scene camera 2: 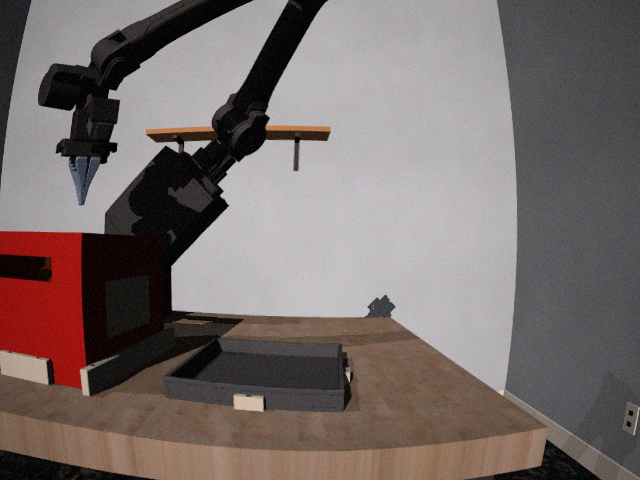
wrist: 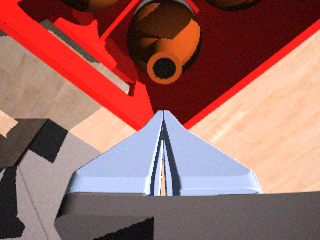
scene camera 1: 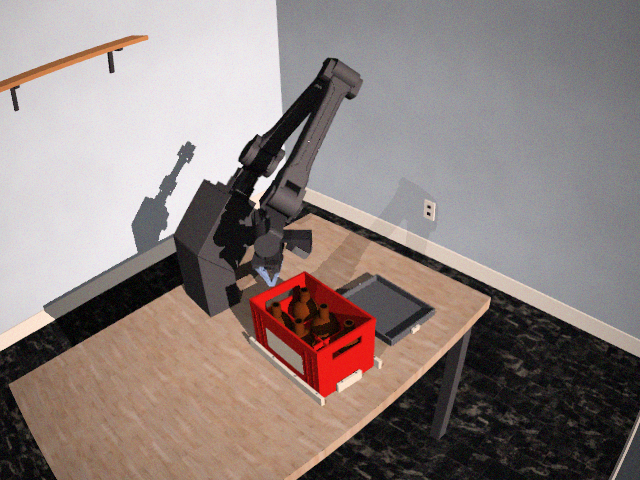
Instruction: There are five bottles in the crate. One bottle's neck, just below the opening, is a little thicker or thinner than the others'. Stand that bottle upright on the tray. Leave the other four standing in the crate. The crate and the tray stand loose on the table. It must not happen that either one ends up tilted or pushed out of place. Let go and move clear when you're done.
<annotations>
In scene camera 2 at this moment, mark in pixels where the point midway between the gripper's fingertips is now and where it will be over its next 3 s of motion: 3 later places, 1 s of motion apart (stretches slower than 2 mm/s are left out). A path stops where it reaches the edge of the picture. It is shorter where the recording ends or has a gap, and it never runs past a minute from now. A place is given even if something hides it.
My gripper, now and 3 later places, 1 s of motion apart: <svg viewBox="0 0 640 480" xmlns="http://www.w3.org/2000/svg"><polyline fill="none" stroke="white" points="81,205 128,201 128,218 127,229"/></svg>
</annotations>
